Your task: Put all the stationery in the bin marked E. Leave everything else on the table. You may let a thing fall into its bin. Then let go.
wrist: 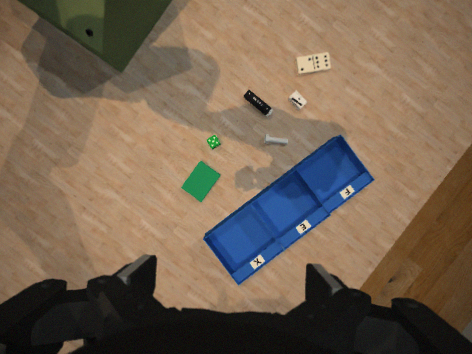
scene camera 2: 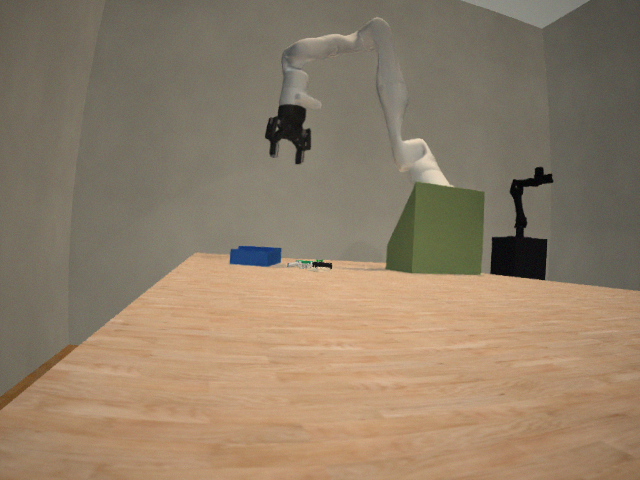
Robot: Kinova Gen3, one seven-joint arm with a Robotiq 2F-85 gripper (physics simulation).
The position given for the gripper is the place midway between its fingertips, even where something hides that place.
Note:
In view: the gripper (scene camera 2: pixel 286 160), a blue bin (scene camera 2: pixel 245 255) and a flat green block (wrist: pixel 198 184).
The blue bin also shows in the wrist view (wrist: pixel 290 207). The gripper is seen too in the wrist view (wrist: pixel 230 276).

